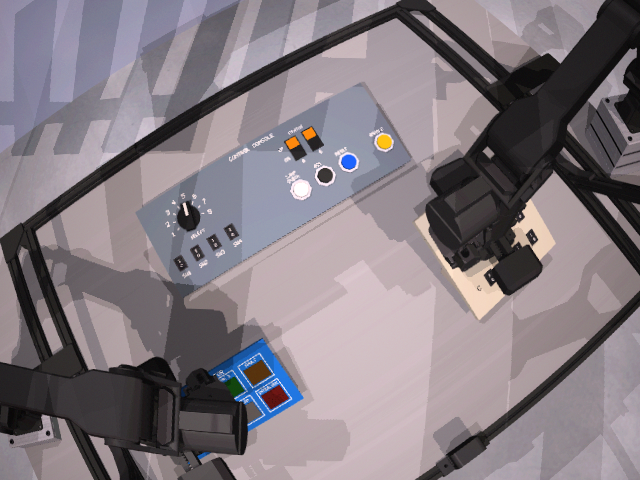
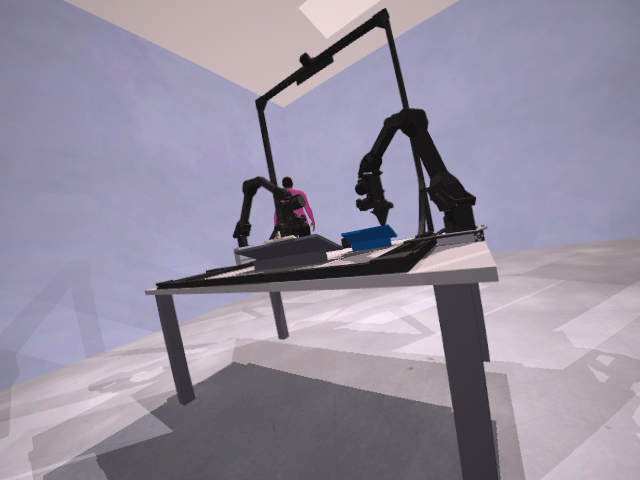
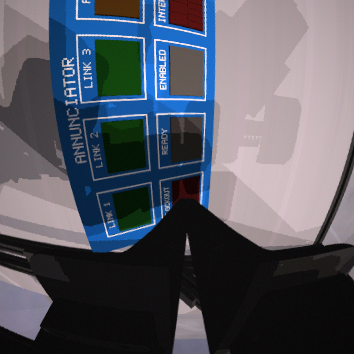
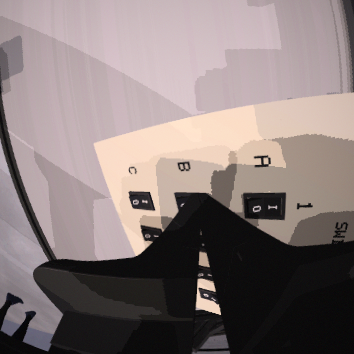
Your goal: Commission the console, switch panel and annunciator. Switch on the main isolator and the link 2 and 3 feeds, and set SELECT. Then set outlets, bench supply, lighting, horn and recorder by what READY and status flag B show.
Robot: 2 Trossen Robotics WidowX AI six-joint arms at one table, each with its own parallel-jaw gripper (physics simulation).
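Places are measured from the left arm's base along level axes (x back, y left, z down), in millimetres.
Pixels of known places: left gripper, between the fingertips: (image 3: 185,204); right gripper, between the fingertips: (image 4: 197,199); left arm's base, origin of its link: (image 1: 25,414) (image 2: 461,230); right arm's base, origin of its link: (image 1: 635,116) (image 2: 243,247).
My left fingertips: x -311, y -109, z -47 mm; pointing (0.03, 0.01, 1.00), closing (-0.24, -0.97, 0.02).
For each thing: its middle in the pictures, then the offset to it from my left fingertips. "spot": a spot on its surface instead.
- grey control console, a spot on its surface: (image 1: 258,206) spot: dy +309, dx -179, dz +17 mm
- Status flag A, a spot on its surface: (image 1: 295,147) spot: dy +375, dx -259, dz -3 mm
- flag B, a spot on its surface: (image 1: 312,138) spot: dy +382, dx -288, dz -3 mm
- blue annunciator, middle of its body: (image 3: 135,107) (image 1: 223,400) (image 2: 368,240) dy +50, dx -45, dz +41 mm
- dull grey READY window, middle of its body: (image 3: 186,139) dy +8, dx -34, dz +28 mm
- cream switch panel, middle of its body: (image 4: 223,221) (image 1: 480,234) dy +157, dx -472, dz +30 mm
- rocker A1, middle of its body: (image 4: 263,206) dy +155, dx -430, dz -21 mm
- rocker B1, middle of its body: (image 4: 190,204) dy +120, dx -443, dz -1 mm
The grey control console (image 1: 258,206) (image 2: 294,249) has its SELECT knob (image 1: 188,217) pointing near 5. Status flag A (image 1: 295,147) and flag B (image 1: 312,138) each show orange in the upper half. The blue annunciator (image 1: 298,395) (image 2: 369,237) (image 3: 70,40) has a dull grey READY window (image 3: 187,140). My left gripper (image 3: 185,204) (image 2: 383,223) is shut and empty, tips over the LOCKOUT window. The cream switch panel (image 1: 478,305) (image 4: 225,130) has rocker A1 (image 4: 264,206). My right gripper (image 4: 197,199) is shut and empty, tips in front of rocker B1 (image 4: 183,199), partly hiding it. Some other rockers are hidden.
Round white (image 1: 300,189), black (image 1: 324,176), blue (image 1: 348,162) and yellow (image 1: 383,142) buttons stand on the console, with small switches SW1 to SW4 below SELECT. A black frame (image 1: 217,118) edges the table. A person in pink (image 2: 302,198) stands behind the table.
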